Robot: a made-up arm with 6 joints.
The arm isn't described. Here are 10 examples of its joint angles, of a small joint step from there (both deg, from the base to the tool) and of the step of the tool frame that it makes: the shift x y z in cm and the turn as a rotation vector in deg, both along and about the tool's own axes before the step.
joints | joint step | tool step
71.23 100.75 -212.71 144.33 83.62 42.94 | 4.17 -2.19 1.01 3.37 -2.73 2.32 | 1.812 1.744 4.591 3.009 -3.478 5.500
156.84 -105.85 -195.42 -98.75 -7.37 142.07 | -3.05 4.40 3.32 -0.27 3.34 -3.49 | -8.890 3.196 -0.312 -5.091 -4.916 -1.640
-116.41 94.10 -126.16 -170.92 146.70 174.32 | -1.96 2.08 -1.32 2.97 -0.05 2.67 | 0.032 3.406 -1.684 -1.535 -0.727 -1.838
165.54 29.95 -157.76 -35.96 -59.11 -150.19 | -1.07 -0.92 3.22 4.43 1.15 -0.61 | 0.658 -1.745 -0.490 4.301 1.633 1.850
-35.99 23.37 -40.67 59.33 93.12 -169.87 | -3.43 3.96 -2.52 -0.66 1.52 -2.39 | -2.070 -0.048 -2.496 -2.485 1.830 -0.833
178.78 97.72 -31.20 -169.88 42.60 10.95 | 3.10 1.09 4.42 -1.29 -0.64 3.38 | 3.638 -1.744 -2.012 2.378 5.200 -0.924
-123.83 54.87 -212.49 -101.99 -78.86 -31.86 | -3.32 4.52 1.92 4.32 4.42 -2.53 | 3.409 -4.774 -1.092 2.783 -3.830 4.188
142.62 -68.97 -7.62 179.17 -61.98 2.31 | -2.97 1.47 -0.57 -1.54 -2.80 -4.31 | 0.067 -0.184 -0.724 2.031 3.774 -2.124
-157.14 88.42 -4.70 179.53 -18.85 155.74 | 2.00 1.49 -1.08 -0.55 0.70 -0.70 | 0.713 0.575 0.120 -2.040 -0.644 -0.793
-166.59 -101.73 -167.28 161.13 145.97 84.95 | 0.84 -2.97 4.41 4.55 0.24 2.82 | -2.365 -1.102 0.167 1.519 -2.133 -1.197
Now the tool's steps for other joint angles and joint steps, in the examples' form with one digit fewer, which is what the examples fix.
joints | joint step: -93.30 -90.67 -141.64 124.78 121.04 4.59 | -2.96 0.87 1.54 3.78 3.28 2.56
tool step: 1.00 3.43 1.84 3.01 -4.02 4.31
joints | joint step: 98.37 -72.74 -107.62 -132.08 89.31 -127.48 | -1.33 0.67 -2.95 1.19 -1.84 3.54
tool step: -1.57 -1.04 -0.04 -0.18 -0.36 5.27
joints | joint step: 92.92 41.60 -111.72 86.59 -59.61 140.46 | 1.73 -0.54 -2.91 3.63 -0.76 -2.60
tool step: -0.76 1.50 -2.03 0.19 1.20 1.97
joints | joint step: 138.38 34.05 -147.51 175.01 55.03 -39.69 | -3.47 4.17 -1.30 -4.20 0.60 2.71
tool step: 5.60 -0.03 -3.65 -3.92 0.27 -2.75
